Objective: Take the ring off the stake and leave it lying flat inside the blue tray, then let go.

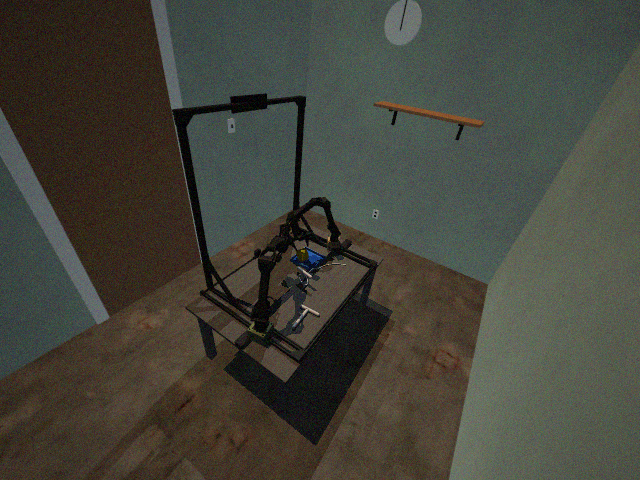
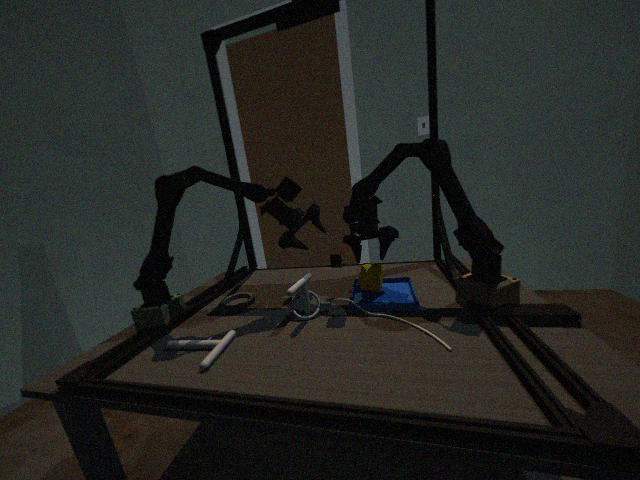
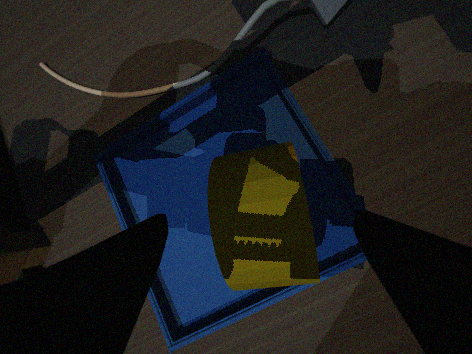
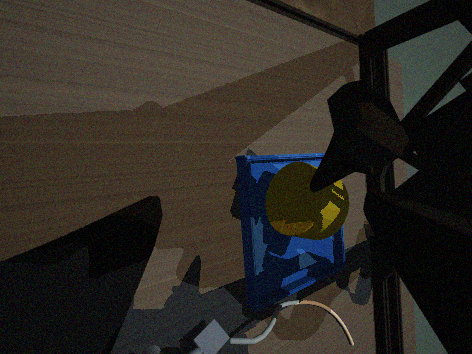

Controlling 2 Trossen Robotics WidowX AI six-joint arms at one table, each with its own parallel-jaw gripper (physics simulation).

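Seen in the pictures: left gripper, fingertip midpoint: (image 1: 302, 248) (image 2: 369, 261) (image 3: 260, 221) (image 4: 342, 202); right gripper, fingertip midpoint: (image 2: 316, 241) (image 4: 261, 203); left arm's base at its link origin: (image 1: 334, 239) (image 2: 486, 278); right arm's base at its link origin: (image 1: 260, 326) (image 2: 157, 301).
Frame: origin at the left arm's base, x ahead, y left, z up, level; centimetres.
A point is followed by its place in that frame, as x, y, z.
A pale ring (image 2: 305, 318) @[44.7, -19.9, -6.5] stands on edge at a pale T-shaped piece (image 2: 298, 284) @[45.0, -20.8, 3.5] (image 1: 305, 272) @[44.8, -22.2, 3.7] mid-table; I cannot tell which piece is the stake, or whether the ring is around it. A darker ring (image 2: 238, 295) @[61.8, -49.5, -6.1] lies farther left. The blue tray (image 2: 393, 309) @[21.8, -10.5, -6.8] (image 3: 172, 343) @[6.0, -22.2, -5.1] (image 4: 245, 200) @[24.2, -28.8, -5.9] holds a yellow tub-like object (image 2: 371, 277) @[21.7, -20.7, -0.5] (image 3: 260, 225) @[19.0, -24.8, 2.4] (image 4: 300, 200) @[21.0, -26.3, -0.6] (image 1: 302, 254) @[22.9, -24.6, 0.9]. My left gripper (image 2: 370, 258) @[19.3, -24.8, 3.2] (image 3: 260, 221) @[19.3, -24.8, 3.2] is open and empty just above the yellow object. My right gripper (image 2: 315, 240) @[32.2, -37.4, 10.8] (image 4: 261, 203) @[32.2, -37.4, 10.8] is open and empty, raised left of the left gripper.
A pale curved cable (image 2: 408, 322) @[22.9, -3.4, -6.7] (image 3: 120, 94) @[23.1, -4.7, -6.5] (image 4: 330, 310) @[22.5, -2.4, -6.6] runs in front of the tray. A second T-shaped piece (image 2: 218, 351) @[67.5, -16.5, -5.8] (image 1: 310, 311) @[68.7, -18.1, -5.7] lies near the table's front left. A dark frame (image 1: 192, 196) @[54.0, -81.4, 57.8] rises behind the arms.
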